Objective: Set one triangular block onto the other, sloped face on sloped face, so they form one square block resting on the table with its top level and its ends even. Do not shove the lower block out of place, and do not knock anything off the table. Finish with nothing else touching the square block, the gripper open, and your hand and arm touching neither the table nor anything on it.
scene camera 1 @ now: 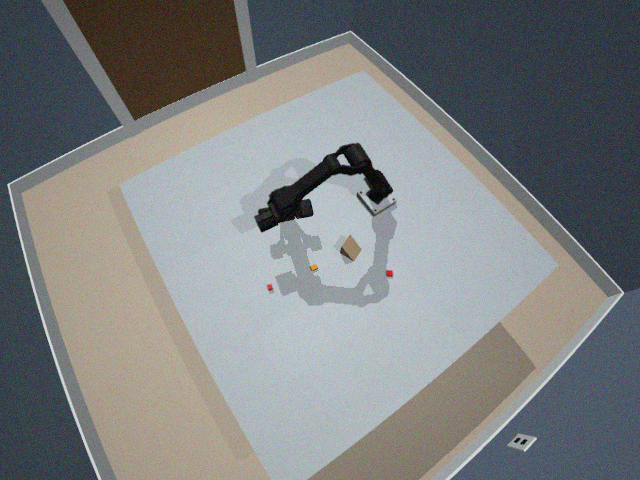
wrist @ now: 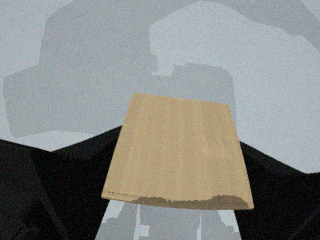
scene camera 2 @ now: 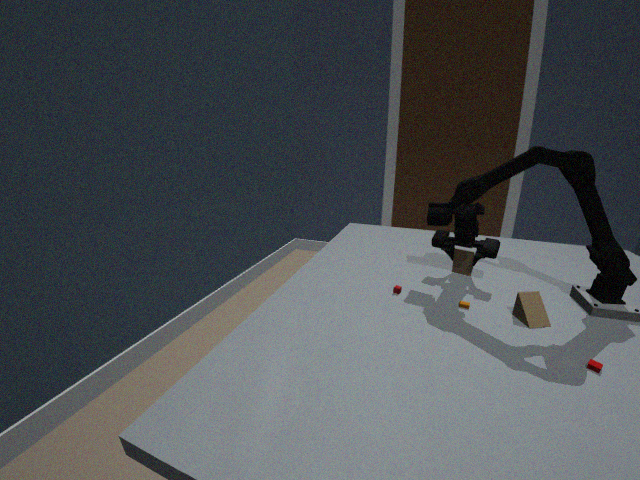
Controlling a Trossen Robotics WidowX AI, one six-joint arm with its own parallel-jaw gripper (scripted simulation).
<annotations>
gripper: holds a tan triangular block [wrist: 175, 153]
</annotations>
